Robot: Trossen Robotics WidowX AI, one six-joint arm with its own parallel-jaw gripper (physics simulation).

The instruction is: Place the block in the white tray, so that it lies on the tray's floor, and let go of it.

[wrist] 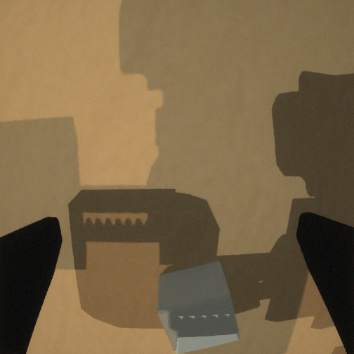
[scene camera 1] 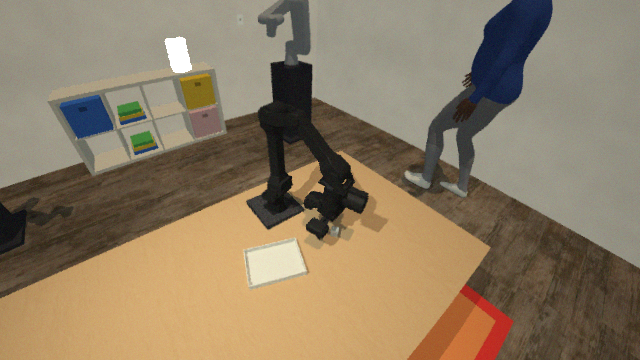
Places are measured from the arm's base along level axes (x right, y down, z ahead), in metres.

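Pixels of known places: arm's base, origin of the base link: (scene camera 1: 275, 207).
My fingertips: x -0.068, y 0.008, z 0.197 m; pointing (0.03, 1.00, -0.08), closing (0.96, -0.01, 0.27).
Note:
For each thing: its top centre in the pictures, then the offset to it from my fingertips. Level surfaces: height alone.
- small light grey block, middle of its top: (scene camera 1: 334, 229) dx -0.015, dy -0.016, dz +0.030 m
- white tray, middle of its top: (scene camera 1: 273, 260) dx +0.209, dy -0.011, dz -0.013 m
- table, its level: dy +0.009 m
The small light grey block (scene camera 1: 334, 231) (wrist: 197, 297) lies on the tan table top, in the gripper's shadow. My gripper (scene camera 1: 328, 232) (wrist: 181, 229) is open and empty, low over the table by the block. In the wrist view the block shows at the bottom, between the two wide-set black fingers and touching neither. The white tray (scene camera 1: 275, 262) lies flat on the table, left of and nearer the camera than the block in the scene view; it does not show in the wrist view.
The arm's dark base plate (scene camera 1: 265, 214) stands on the table (scene camera 1: 150, 300) behind the tray. A red-edged orange mat (scene camera 1: 475, 320) lies beyond the table's right edge. A person (scene camera 1: 500, 75) stands behind at the right. A shelf unit (scene camera 1: 135, 80) stands against the back wall.

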